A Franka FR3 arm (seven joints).
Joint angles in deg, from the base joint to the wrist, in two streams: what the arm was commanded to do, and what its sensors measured. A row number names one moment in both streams.
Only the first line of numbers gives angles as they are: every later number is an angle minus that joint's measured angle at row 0.
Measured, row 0:
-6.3, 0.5, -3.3, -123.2, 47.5, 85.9, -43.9
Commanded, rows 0 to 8:
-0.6, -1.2, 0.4, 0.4, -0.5, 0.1, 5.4
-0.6, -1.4, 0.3, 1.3, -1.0, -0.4, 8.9
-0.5, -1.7, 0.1, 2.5, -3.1, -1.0, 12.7
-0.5, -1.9, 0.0, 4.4, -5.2, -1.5, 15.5
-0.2, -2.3, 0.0, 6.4, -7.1, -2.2, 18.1
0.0, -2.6, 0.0, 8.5, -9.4, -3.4, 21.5
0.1, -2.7, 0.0, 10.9, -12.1, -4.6, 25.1
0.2, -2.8, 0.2, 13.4, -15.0, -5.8, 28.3
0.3, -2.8, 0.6, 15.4, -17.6, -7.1, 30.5
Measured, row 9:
0.0, -2.2, 0.0, 9.0, -10.7, -3.1, 22.2
